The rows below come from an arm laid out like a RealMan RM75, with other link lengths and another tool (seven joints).
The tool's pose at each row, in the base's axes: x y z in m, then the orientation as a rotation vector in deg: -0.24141 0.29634 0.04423 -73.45 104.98 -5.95; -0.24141 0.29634 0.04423 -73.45 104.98 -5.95; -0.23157 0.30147 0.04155 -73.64 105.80 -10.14; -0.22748 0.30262 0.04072 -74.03 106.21 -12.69; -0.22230 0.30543 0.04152 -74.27 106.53 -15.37; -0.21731 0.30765 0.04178 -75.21 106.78 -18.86; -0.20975 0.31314 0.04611 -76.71 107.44 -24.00
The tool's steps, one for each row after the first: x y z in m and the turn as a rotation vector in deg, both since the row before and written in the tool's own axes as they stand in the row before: 0.00000 0.00000 0.00000 0.00 0.00 0.00; -0.00334 -0.00335 0.01039 1.99 2.56 -1.27; -0.00090 -0.00188 0.00379 1.06 1.59 -0.97; -0.00336 -0.00275 0.00406 1.22 1.56 -0.96; -0.00263 -0.00254 0.00407 1.27 2.08 -1.70; -0.00778 -0.00536 0.00410 1.58 3.38 -2.46
